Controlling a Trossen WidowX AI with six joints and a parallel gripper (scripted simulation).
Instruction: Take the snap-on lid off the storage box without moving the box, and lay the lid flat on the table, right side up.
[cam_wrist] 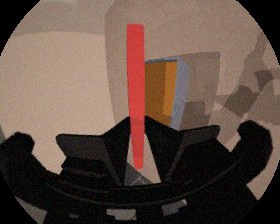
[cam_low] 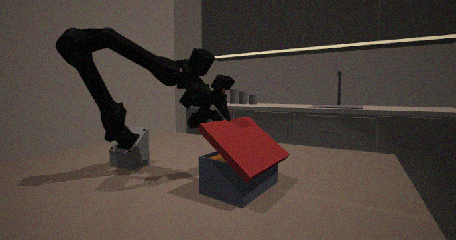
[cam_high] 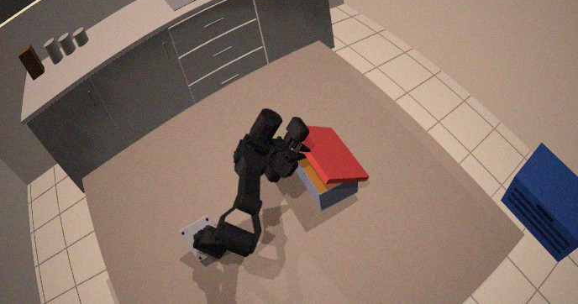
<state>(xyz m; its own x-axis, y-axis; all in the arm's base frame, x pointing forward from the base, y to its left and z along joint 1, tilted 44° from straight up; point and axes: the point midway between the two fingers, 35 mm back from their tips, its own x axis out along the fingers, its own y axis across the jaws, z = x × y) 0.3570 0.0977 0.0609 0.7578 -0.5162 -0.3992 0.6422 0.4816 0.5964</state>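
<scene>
Right now the red lid is 7 cm ahead of my gripper tip, 1 cm to the right of it and 5 cm below it. From my gripper tip the other things lie so: storage box 4 cm ahead, 13 cm below.
</scene>
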